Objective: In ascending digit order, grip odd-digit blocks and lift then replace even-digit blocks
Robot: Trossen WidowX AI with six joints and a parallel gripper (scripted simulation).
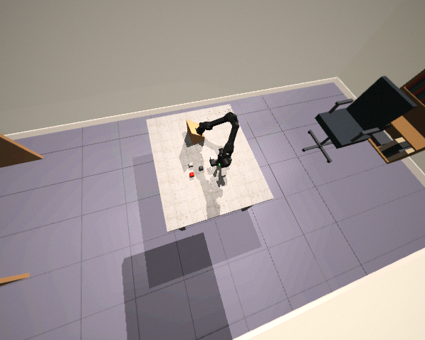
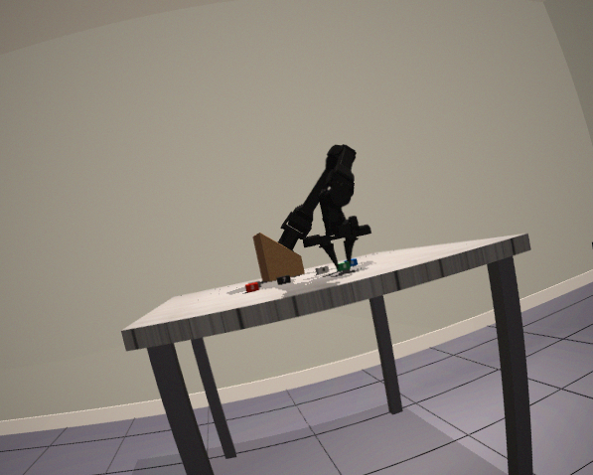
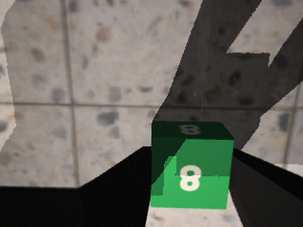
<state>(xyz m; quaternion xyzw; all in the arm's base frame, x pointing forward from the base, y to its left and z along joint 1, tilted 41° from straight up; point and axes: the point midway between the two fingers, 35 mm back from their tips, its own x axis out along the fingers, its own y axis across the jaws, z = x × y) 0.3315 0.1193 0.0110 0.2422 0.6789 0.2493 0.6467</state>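
My gripper tip is 9 cm past the white block and 4 cm to the left of it. The rest, counted from my gripper tip: blue block 10 cm behind, 5 cm to the left; dark block 2 cm behind, 17 cm to the right; green block right at my gripper tip.
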